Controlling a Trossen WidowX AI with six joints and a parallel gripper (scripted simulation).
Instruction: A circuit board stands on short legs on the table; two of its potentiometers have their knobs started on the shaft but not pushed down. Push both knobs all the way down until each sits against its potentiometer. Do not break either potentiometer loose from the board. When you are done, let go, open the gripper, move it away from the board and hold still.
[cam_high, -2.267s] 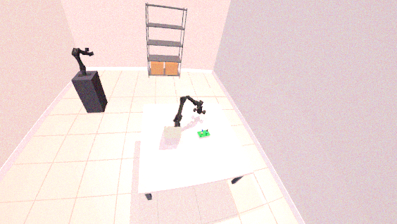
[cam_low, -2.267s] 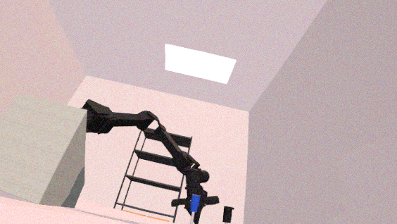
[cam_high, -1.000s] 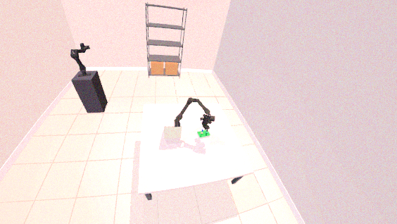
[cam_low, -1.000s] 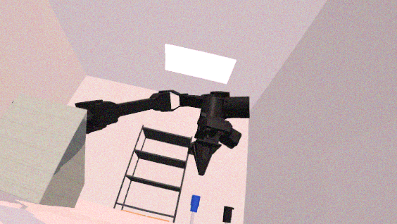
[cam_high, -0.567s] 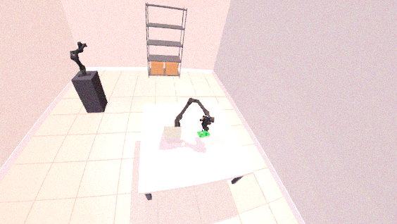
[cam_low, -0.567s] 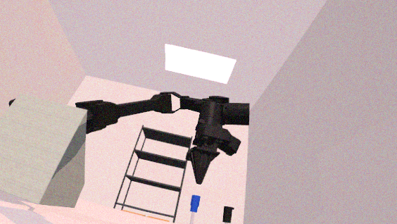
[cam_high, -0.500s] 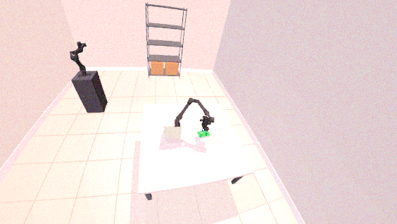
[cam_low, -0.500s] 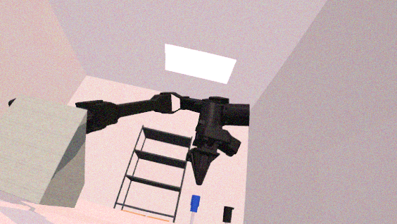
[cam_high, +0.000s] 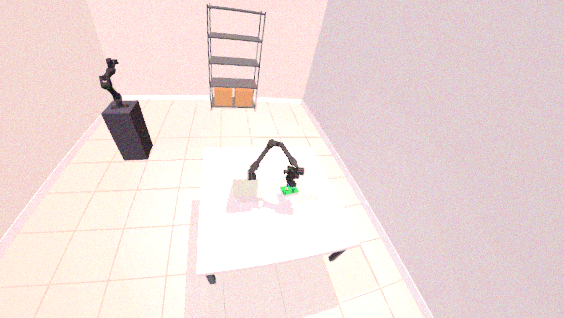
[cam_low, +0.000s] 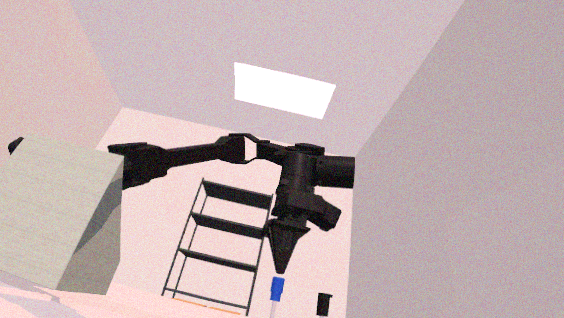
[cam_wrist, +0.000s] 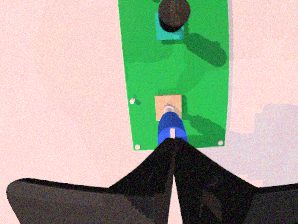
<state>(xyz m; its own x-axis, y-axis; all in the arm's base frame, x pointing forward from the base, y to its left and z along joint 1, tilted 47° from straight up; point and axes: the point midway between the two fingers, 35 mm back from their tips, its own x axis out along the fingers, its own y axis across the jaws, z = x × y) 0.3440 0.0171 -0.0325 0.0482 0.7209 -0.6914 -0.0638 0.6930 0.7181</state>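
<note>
My gripper tip is now 2 cm above the blue knob. From my gripper tip the other things lie so: black knob (7 cm ahead, 3 cm below).
</note>
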